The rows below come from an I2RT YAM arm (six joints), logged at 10 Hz.
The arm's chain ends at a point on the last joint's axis. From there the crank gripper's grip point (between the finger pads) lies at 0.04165 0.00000 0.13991 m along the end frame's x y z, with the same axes.
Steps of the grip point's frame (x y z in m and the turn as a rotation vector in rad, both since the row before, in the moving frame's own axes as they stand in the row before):
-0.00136, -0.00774, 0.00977, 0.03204, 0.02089, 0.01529
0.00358, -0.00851, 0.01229, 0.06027, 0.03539, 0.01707
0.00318, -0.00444, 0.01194, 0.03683, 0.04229, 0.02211
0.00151, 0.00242, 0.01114, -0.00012, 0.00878, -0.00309
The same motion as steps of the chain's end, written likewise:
-0.00430, -0.00393, 0.01073, 0.03204, 0.02089, 0.01529
-0.00141, -0.00088, 0.01408, 0.06027, 0.03539, 0.01707
-0.00274, -0.00031, 0.01390, 0.03683, 0.04229, 0.02211
0.00028, 0.00253, 0.01151, -0.00012, 0.00878, -0.00309

